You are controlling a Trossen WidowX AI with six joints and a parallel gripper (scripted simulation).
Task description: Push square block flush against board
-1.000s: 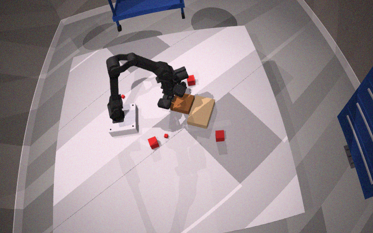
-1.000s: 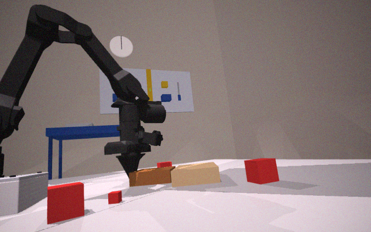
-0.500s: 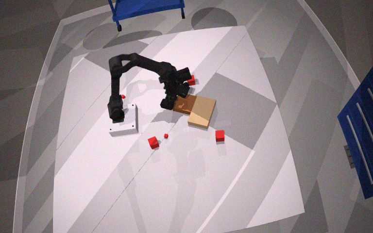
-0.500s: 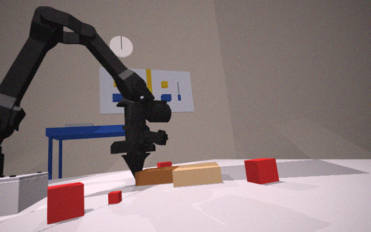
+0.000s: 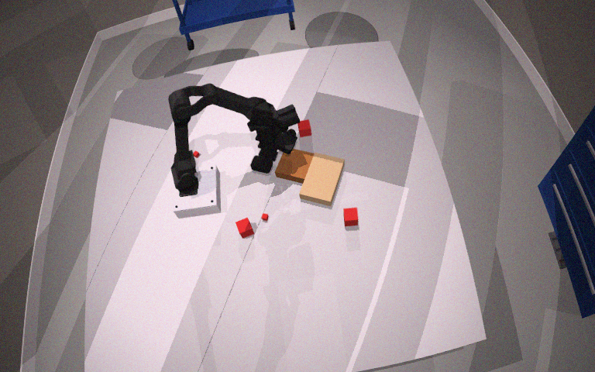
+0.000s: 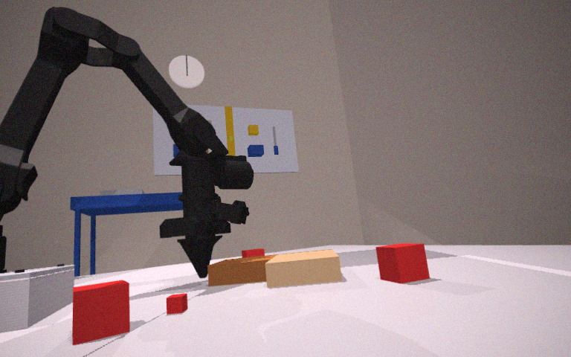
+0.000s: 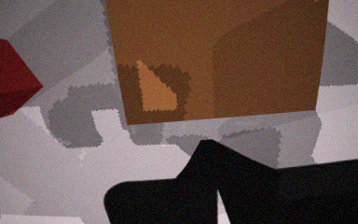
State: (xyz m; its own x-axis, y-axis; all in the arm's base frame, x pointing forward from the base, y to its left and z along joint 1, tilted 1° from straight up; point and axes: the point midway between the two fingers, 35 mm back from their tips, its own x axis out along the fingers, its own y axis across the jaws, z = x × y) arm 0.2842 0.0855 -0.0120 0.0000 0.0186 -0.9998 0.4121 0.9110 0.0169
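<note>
Right now my gripper tip is 7 cm short of the square block, 4 cm to the left of it and 1 cm below it. Also, from my gripper tip: tan board 15 cm ahead, 10 cm to the right, 1 cm above.
</note>
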